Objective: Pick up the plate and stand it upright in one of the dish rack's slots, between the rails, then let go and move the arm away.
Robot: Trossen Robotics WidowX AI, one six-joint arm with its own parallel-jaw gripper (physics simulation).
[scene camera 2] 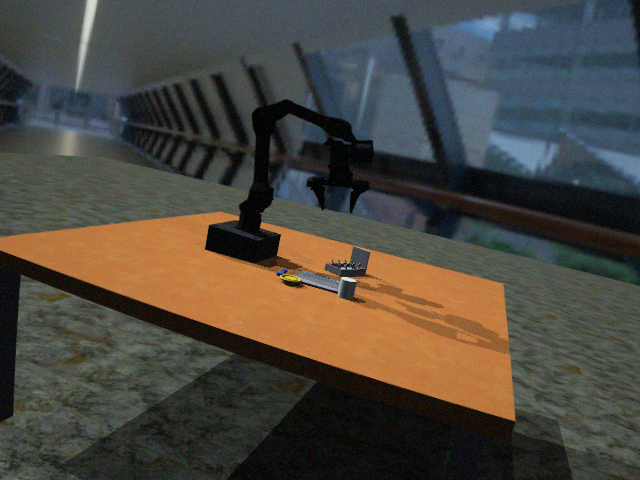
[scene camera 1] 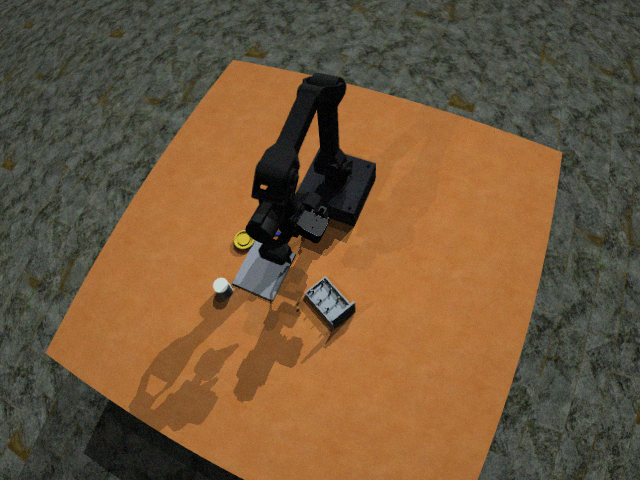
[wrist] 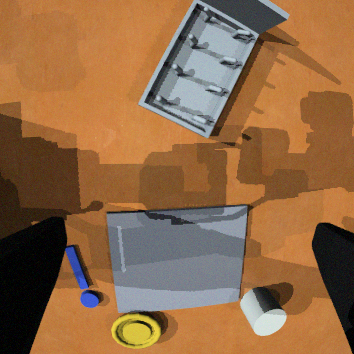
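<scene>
The yellow round plate [scene camera 1: 242, 239] [scene camera 2: 290, 280] [wrist: 136, 331] lies flat on the table, beside one edge of a grey square board. The grey dish rack [scene camera 1: 343, 316] [scene camera 2: 360, 258] [wrist: 245, 15] stands on the table on the other side of that board, with several short rails inside and a tall panel at one end. No plate stands in it. My gripper [scene camera 2: 337, 210] [wrist: 194, 235] is open and empty, pointing down high above the table. In the wrist view the plate is low between the fingers and the rack is at the top. The arm hides the fingertips in scene camera 1.
The grey square board [scene camera 1: 258, 276] [scene camera 2: 320, 280] [wrist: 180, 275] lies flat between plate and rack. A white cylinder [scene camera 1: 222, 285] [scene camera 2: 346, 288] [wrist: 263, 311] stands near one corner. A blue bar [wrist: 76, 267] and a blue disc [wrist: 89, 298] lie on the board's arm-base side.
</scene>
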